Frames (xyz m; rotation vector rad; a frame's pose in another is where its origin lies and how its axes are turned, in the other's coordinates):
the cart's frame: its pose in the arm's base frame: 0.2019 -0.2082 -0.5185 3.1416 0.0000 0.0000
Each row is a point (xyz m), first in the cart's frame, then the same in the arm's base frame.
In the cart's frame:
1: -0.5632 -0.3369 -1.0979
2: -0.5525 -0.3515 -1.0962
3: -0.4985 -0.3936 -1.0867
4: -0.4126 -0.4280 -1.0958
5: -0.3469 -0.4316 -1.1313
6: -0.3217 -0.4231 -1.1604
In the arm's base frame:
1: -0.3613 0.1287 0.5794
2: -0.3506 0.1433 0.5777
3: -0.2966 0.1854 0.5682
4: -0.2107 0.2198 0.5773
5: -0.1450 0.2234 0.6128
6: -0.1198 0.2149 0.6419

